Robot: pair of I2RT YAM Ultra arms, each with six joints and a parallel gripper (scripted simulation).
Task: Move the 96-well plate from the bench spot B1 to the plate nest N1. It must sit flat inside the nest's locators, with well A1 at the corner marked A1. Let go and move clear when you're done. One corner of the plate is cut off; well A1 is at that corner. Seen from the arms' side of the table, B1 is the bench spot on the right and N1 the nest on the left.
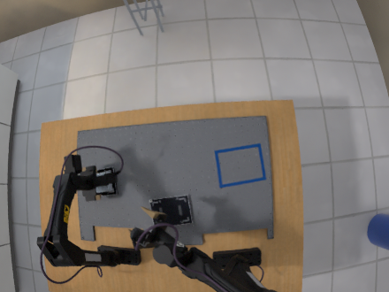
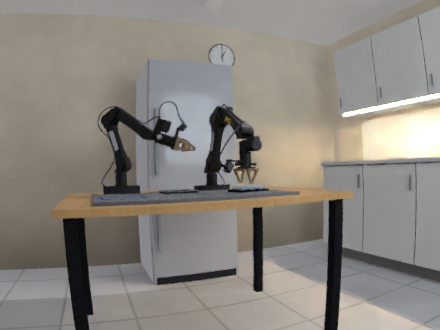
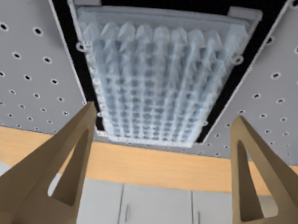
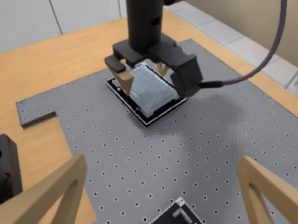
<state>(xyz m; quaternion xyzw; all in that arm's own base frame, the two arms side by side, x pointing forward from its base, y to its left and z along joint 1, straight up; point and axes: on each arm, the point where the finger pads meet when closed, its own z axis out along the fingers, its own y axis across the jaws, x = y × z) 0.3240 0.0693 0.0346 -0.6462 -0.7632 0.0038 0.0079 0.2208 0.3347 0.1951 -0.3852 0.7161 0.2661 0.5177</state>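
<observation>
Now: the 96-well plate 1 cm ahead of my left hand, 1 cm to the left of it and 3 cm below it.
</observation>
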